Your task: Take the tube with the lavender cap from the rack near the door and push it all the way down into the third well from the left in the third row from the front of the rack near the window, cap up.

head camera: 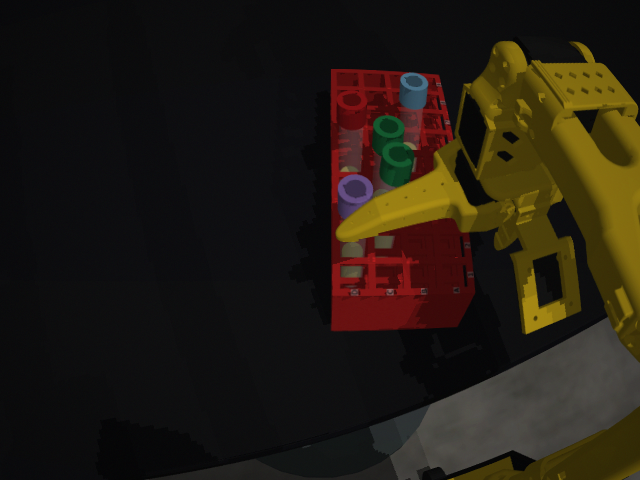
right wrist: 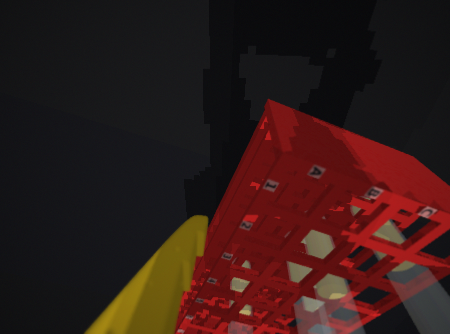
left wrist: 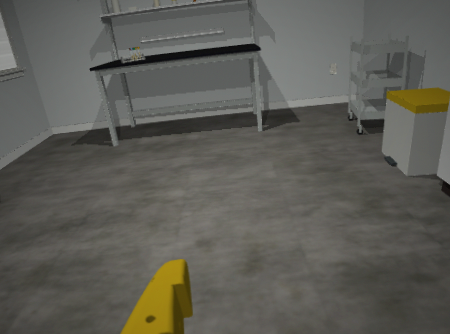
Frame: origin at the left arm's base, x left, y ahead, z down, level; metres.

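Where they show: left hand, its tool point: (left wrist: 188,280); right hand, its tool point: (head camera: 496,244) (right wrist: 206,231).
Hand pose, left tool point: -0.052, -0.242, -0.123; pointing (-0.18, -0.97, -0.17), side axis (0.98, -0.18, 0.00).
Things, the pixels of their top centre, and the offset from my left tool point, as dx, dy, dz. "*": a spot on its surface instead. Level surfaces: height alone.
- tube with the lavender cap, a spot on its surface: (head camera: 355,193) * -0.179, +0.470, +0.017
- red rack, centre of its top: (head camera: 397,163) (right wrist: 271,319) -0.229, +0.528, +0.079
- red-capped tube, centre of its top: (head camera: 352,101) -0.197, +0.537, +0.017
- blue-capped tube, centre of its top: (head camera: 416,82) -0.244, +0.548, +0.017
- dark table, height of its surface: dz +0.136
- far bench, height of its surface: dz +0.136
The tube with the lavender cap (head camera: 355,193) stands cap up in the leftmost line of wells of the red rack (head camera: 392,312) (right wrist: 345,145). My right gripper (head camera: 350,230) (right wrist: 201,222) is open and empty. One jaw crosses over the rack in the head camera, its tip just below the lavender cap in the picture and covering part of the tube; whether it touches is unclear. Its other jaw cannot be made out. My left gripper (left wrist: 179,265) is open, one jaw in view, over the floor. A small rack with coloured caps (left wrist: 134,54) stands on the far bench, too small to read its wells.
A red-capped tube (head camera: 351,109), two green-capped tubes (head camera: 388,135) (head camera: 396,164) and a blue-capped tube (head camera: 413,90) stand in the red rack on the dark table (head camera: 180,258). The far bench (left wrist: 200,51), a cart (left wrist: 379,47) and a yellow-lidded bin (left wrist: 397,130) stand across the room.
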